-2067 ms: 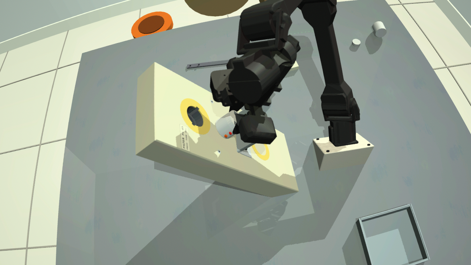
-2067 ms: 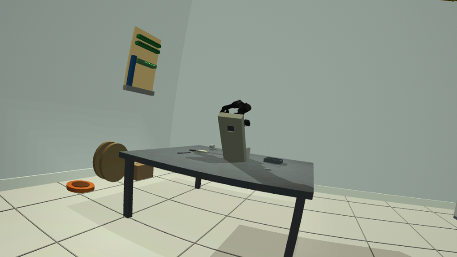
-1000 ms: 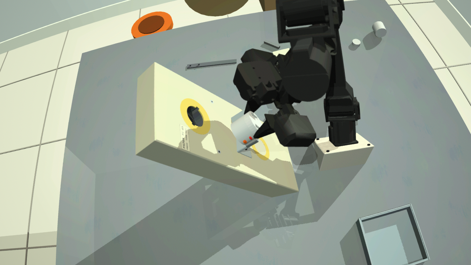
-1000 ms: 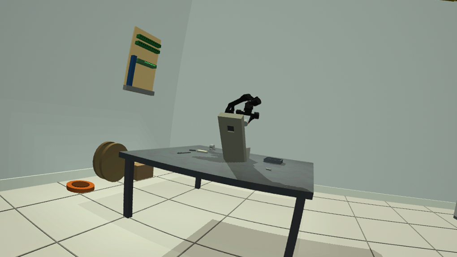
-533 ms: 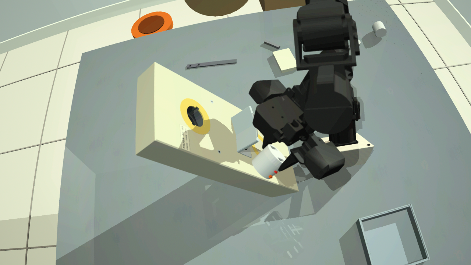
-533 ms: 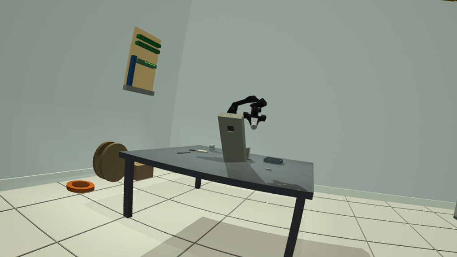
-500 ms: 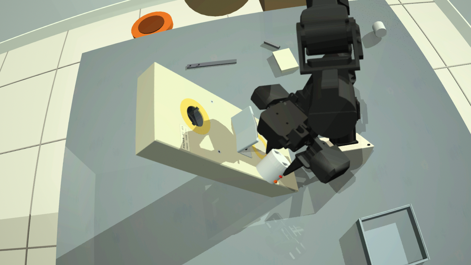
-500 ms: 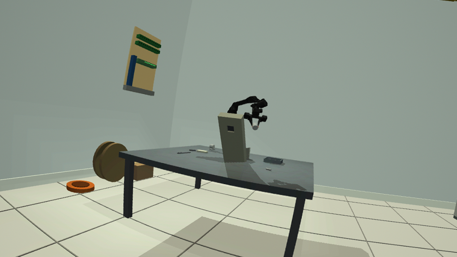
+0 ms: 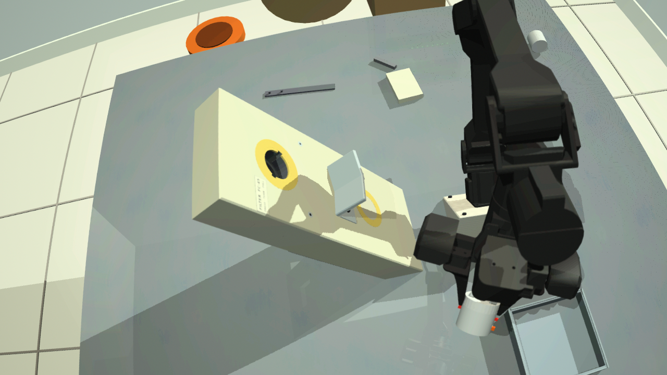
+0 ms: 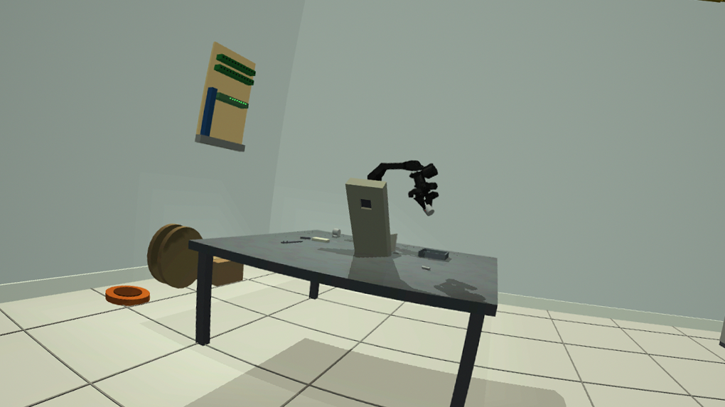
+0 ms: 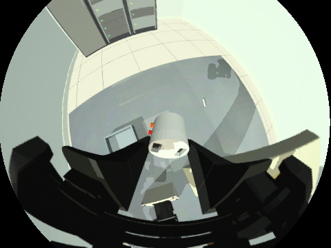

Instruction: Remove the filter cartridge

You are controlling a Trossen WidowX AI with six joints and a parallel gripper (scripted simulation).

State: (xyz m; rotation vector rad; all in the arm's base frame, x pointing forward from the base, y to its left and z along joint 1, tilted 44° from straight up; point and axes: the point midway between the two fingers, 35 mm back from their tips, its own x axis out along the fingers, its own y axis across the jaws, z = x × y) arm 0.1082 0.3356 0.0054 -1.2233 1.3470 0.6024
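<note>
Now: gripper tip 19 cm past the grey tray, 3 cm to the right of it and 25 cm above it. The rest, counted from my gripper tip: round filter cartridge: right at my gripper tip; grey shelf: 14 cm ahead, 24 cm to the right, 8 cm below.
</note>
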